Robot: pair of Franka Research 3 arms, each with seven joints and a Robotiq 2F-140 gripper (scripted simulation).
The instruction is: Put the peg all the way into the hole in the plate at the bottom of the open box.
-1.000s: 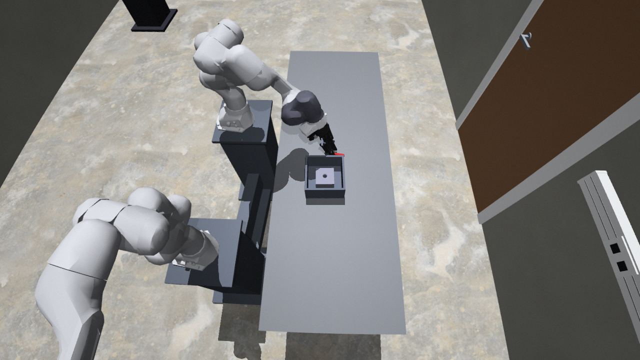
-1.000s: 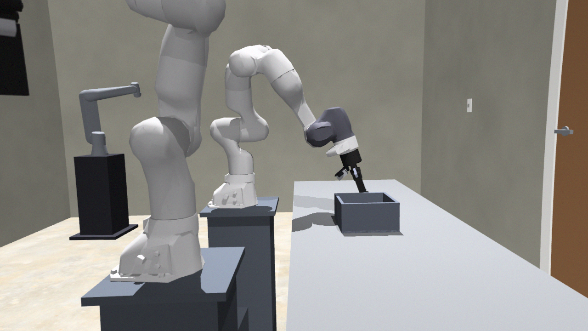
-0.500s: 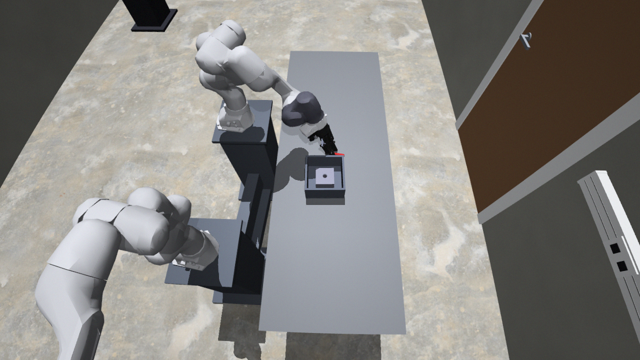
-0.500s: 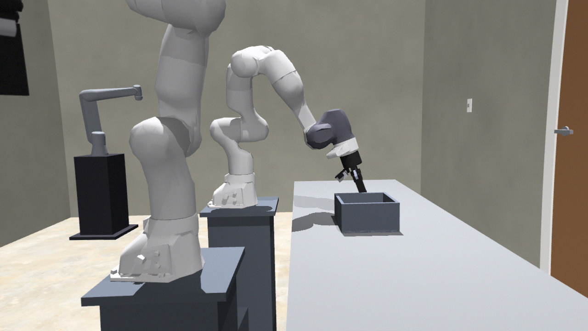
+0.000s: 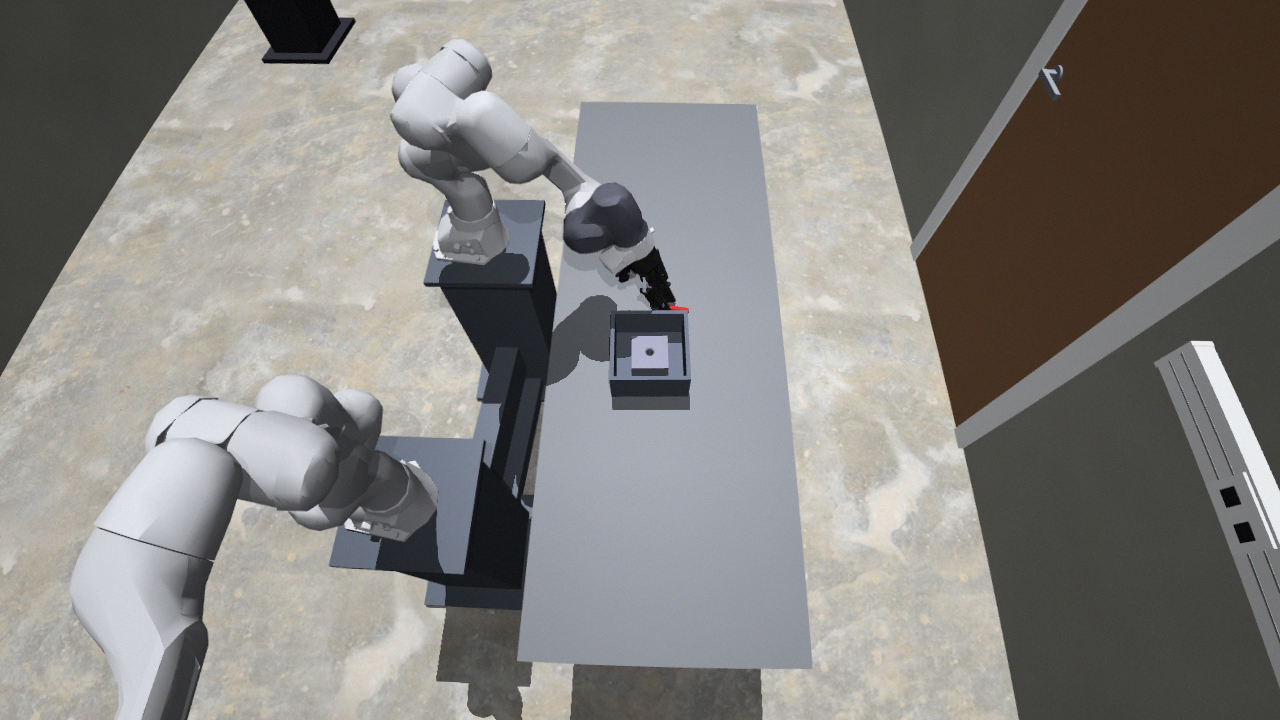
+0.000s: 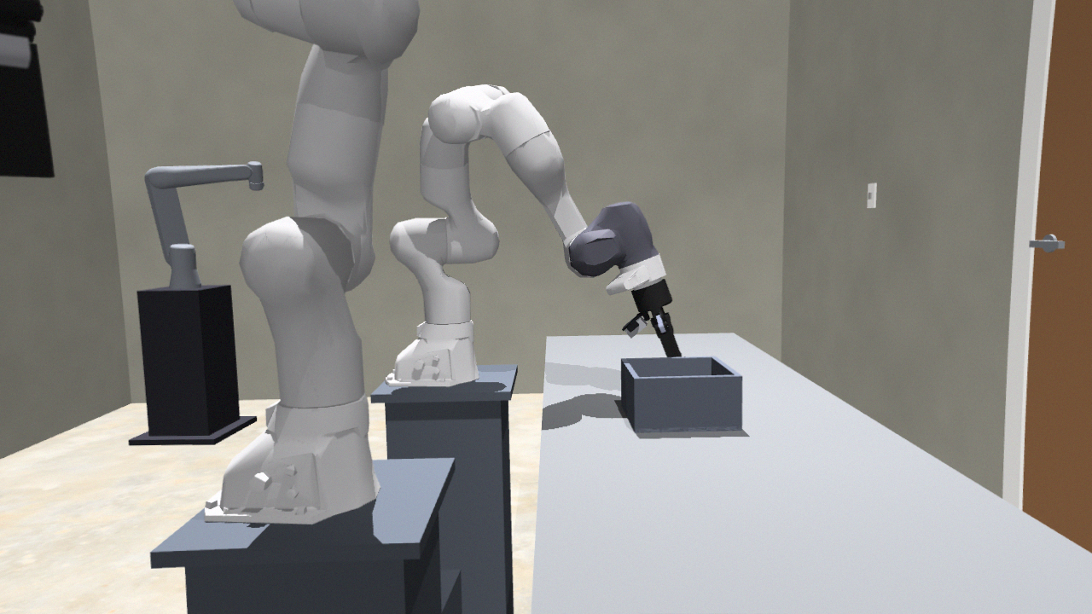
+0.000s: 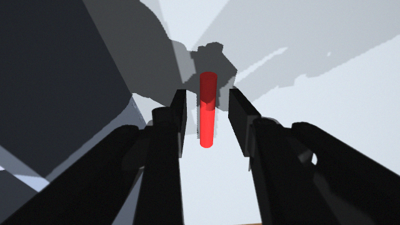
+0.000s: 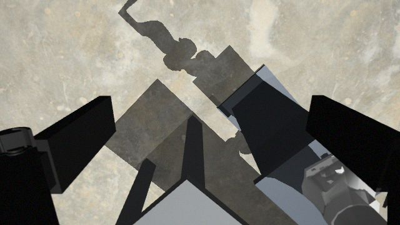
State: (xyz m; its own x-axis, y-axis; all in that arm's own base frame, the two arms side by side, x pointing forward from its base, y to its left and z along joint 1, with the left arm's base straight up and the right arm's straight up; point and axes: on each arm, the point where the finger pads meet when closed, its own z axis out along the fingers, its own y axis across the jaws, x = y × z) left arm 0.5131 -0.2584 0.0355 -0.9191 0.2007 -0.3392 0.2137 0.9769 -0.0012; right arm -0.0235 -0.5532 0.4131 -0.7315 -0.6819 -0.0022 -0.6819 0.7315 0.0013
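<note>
My left gripper is now 30 mm above the red peg and 20 mm short of it. Also, from my left hand: plate (170 mm to the right, 30 mm behind, 10 mm above); dark box (170 mm to the right, 30 mm behind, 10 mm below).
</note>
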